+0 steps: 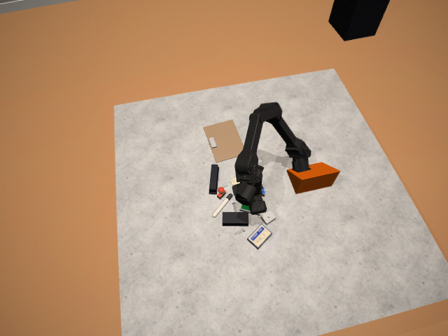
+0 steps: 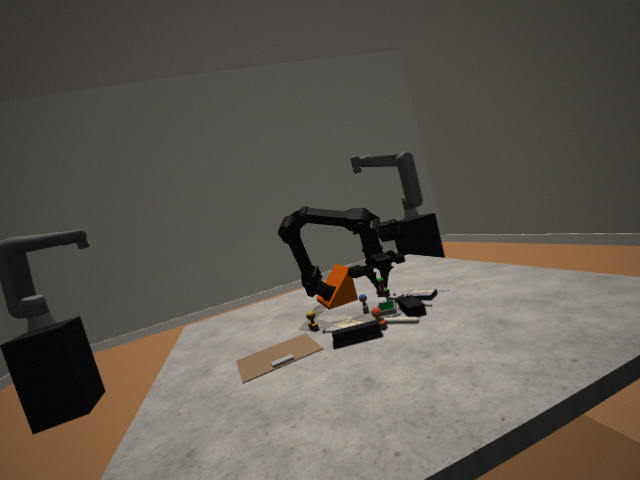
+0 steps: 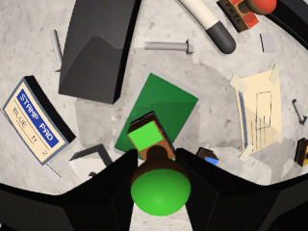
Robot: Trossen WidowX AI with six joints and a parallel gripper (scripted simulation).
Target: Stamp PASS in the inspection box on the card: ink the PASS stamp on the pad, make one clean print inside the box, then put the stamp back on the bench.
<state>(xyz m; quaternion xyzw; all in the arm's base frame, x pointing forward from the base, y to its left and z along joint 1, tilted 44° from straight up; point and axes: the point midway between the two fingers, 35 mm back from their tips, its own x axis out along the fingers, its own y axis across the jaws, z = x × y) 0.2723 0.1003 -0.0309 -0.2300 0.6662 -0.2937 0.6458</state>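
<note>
My gripper tip is now 70 mm above the green ink pad. From my gripper tip the other things lie so: white block (50 mm behind, 70 mm to the left, 60 mm below); then green-knobbed stamp (right at my gripper tip); then blue stamp (60 mm behind, 50 mm to the right, 50 mm below).
</note>
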